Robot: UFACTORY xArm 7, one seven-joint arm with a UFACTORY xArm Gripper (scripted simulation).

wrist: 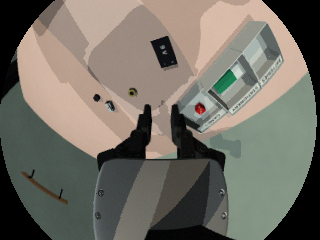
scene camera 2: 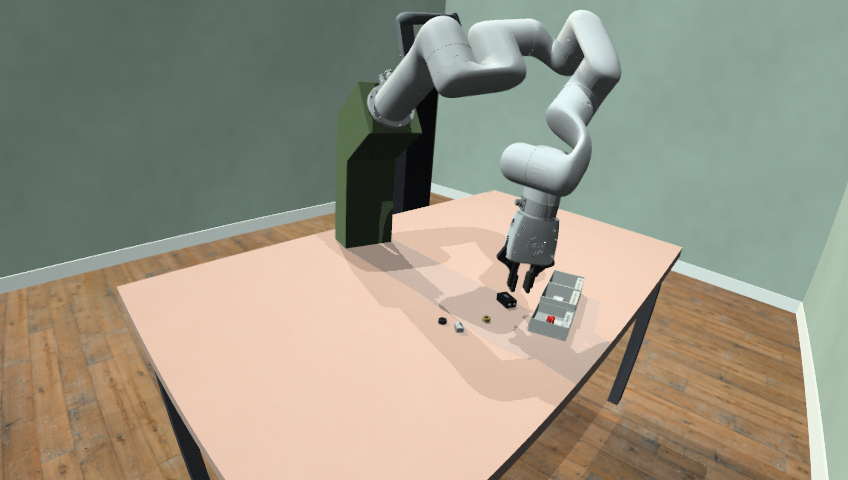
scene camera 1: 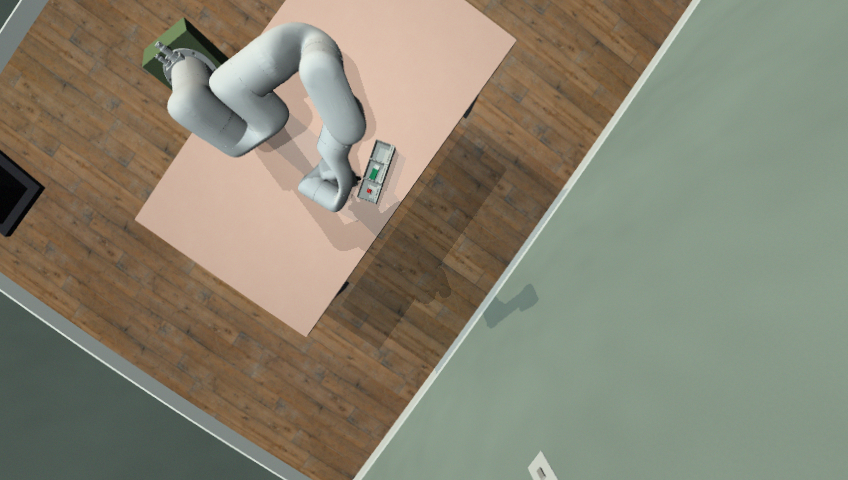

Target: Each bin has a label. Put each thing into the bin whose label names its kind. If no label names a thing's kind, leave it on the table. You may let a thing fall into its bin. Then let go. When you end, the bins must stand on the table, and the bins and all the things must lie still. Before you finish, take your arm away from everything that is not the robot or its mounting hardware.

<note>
In view: the gripper (scene camera 2: 518, 290).
The gripper also shows in the wrist view (wrist: 161, 112).
</note>
